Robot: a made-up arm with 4 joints. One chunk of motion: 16 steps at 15 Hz.
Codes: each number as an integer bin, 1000 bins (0 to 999) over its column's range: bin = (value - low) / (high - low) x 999, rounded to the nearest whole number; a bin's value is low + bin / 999 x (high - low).
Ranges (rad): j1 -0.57..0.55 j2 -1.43..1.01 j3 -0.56..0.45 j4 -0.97..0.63
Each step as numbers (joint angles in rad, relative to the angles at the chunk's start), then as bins.
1 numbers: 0.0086 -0.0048 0.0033 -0.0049
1 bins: 516 584 557 603
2 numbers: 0.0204 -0.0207 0.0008 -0.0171
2 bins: 527 577 555 595
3 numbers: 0.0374 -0.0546 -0.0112 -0.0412
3 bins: 542 563 543 580
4 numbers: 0.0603 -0.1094 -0.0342 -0.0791
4 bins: 562 541 520 556
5 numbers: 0.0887 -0.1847 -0.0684 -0.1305
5 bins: 588 510 486 524
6 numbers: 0.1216 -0.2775 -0.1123 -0.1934
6 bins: 617 472 443 485
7 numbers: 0.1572 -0.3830 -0.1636 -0.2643
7 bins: 649 429 392 441
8 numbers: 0.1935 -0.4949 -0.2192 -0.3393
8 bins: 681 383 337 394
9 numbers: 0.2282 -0.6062 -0.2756 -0.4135
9 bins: 712 337 281 347
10 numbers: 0.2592 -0.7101 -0.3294 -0.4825
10 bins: 740 295 228 304
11 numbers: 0.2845 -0.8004 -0.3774 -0.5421
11 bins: 762 258 181 267
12 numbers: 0.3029 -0.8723 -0.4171 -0.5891
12 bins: 779 228 141 238
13 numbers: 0.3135 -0.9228 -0.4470 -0.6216
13 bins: 788 208 112 218
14 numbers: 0.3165 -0.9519 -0.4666 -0.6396
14 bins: 791 196 92 206
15 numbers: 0.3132 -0.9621 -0.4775 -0.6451
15 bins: 788 192 82 203
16 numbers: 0.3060 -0.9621 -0.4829 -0.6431
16 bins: 781 192 76 204
